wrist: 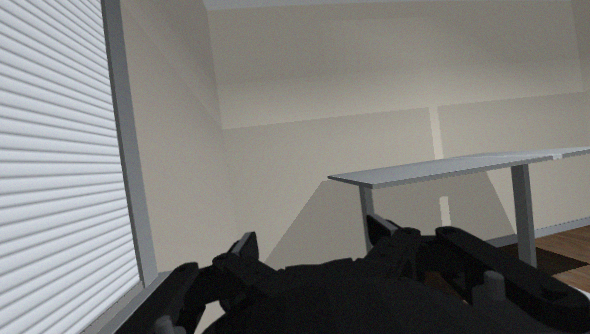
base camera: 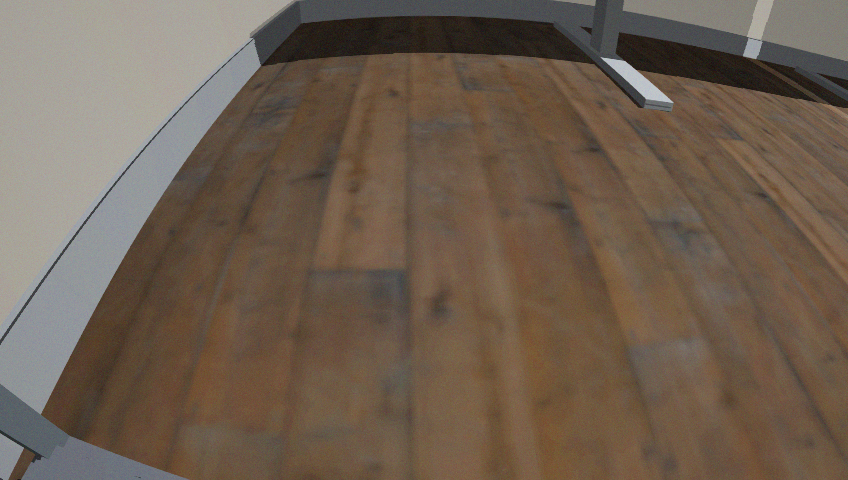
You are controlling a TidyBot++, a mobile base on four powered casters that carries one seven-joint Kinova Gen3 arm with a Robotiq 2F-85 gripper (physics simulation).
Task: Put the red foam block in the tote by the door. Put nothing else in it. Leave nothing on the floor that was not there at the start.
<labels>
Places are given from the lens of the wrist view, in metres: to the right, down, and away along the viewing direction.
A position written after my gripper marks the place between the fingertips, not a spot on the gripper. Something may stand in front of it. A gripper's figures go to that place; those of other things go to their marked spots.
my gripper (wrist: 312, 235): 0.01, 0.05, 0.15
window with blinds (wrist: 83, 245): -0.39, 0.15, 0.35
</labels>
